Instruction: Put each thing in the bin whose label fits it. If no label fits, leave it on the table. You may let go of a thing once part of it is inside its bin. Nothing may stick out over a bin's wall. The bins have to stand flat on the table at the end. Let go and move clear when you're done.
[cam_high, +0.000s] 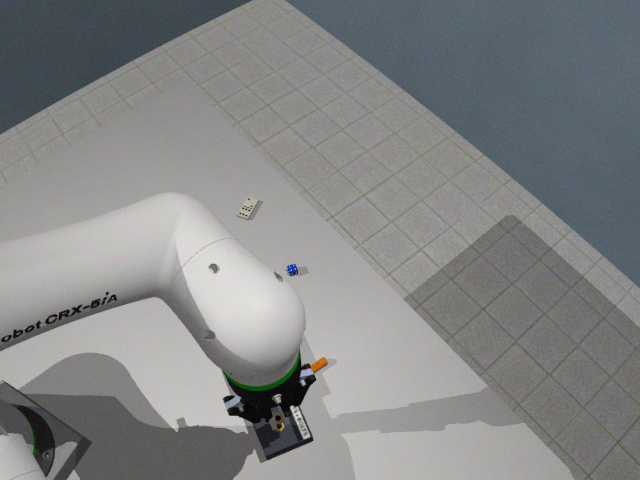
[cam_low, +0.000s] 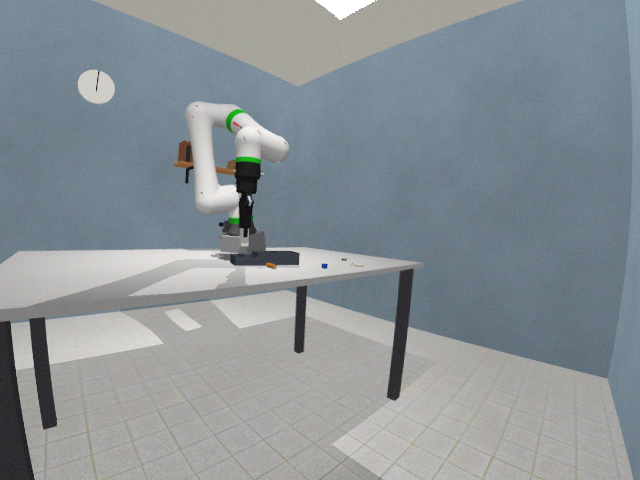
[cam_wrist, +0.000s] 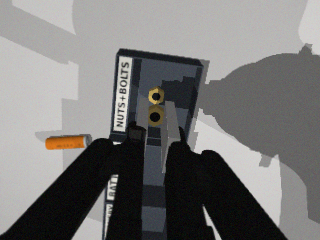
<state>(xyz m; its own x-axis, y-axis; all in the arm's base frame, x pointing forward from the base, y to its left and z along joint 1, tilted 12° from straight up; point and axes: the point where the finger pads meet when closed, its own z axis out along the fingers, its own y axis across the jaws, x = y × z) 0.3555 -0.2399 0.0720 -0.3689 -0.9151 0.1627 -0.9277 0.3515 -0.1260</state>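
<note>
Now: hand 120 mm short of the orange battery, 40 mm to the right of it and 90 mm above it. Round my hand: dark three-part bin (30 mm ahead, 80 mm to the left, 80 mm below); cream domino (260 mm ahead, 380 mm to the left, 90 mm below); blue die (230 mm ahead, 200 mm to the left, 90 mm below).
</note>
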